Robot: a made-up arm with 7 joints. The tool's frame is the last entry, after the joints.
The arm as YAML. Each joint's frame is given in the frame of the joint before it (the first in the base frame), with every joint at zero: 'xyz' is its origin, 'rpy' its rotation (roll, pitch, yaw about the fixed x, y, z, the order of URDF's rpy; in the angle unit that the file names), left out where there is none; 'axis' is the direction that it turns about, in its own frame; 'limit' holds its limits. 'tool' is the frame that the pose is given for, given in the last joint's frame.
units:
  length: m
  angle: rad
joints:
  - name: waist
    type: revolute
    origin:
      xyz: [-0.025, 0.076, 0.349]
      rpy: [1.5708, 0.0, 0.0]
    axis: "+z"
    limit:
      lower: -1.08
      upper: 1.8
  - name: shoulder
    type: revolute
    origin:
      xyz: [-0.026, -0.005, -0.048]
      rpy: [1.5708, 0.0, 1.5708]
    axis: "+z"
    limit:
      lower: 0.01
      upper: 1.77
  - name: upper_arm
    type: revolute
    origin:
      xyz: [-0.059, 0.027, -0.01]
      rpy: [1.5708, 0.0, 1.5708]
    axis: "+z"
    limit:
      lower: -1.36
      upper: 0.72
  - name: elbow
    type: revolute
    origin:
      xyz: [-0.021, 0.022, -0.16]
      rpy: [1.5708, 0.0, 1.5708]
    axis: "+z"
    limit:
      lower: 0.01
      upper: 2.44
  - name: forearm
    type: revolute
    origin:
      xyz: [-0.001, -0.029, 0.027]
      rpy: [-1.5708, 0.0, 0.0]
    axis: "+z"
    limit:
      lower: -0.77
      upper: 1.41
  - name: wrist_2
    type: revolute
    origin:
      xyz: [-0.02, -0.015, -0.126]
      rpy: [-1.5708, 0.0, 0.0]
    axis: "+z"
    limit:
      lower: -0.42
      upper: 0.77
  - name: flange
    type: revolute
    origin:
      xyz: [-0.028, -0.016, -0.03]
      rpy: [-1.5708, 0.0, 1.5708]
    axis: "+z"
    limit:
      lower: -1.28
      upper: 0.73
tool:
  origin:
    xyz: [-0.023, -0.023, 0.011]
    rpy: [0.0, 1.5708, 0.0]
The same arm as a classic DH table. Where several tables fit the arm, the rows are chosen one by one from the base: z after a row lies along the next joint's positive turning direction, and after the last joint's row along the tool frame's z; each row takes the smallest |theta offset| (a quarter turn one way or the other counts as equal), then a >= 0, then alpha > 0; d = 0 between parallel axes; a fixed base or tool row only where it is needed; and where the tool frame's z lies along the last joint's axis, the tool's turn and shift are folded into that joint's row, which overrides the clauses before.
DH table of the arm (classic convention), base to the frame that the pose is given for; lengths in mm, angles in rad. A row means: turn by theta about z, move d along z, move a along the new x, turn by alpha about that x. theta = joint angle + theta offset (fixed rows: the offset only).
base (fixed): a -25, alpha 1.5708, d 349, theta offset 0
waist: a 5, alpha -1.5708, d -124, theta offset -1.5708
shoulder: a 27, alpha 1.5708, d -36, theta offset -1.5708
upper_arm: a 22, alpha 1.5708, d -219, theta offset 1.5708
elbow: a -1, alpha -1.5708, d 6, theta offset 0
forearm: a -20, alpha -1.5708, d -155, theta offset 0
wrist_2: a 16, alpha 1.5708, d -45, theta offset -1.5708
flange: a 23, alpha -1.5708, d 39, theta offset 1.5708
tool (fixed): a 0, alpha 0, d -23, theta offset 1.5708
Joint limits (rad, base to tool): -1.08..1.8 0.01..1.77 -1.36..0.72 0.01..2.44 -0.77..1.41 -0.42..0.77 -1.28..0.73

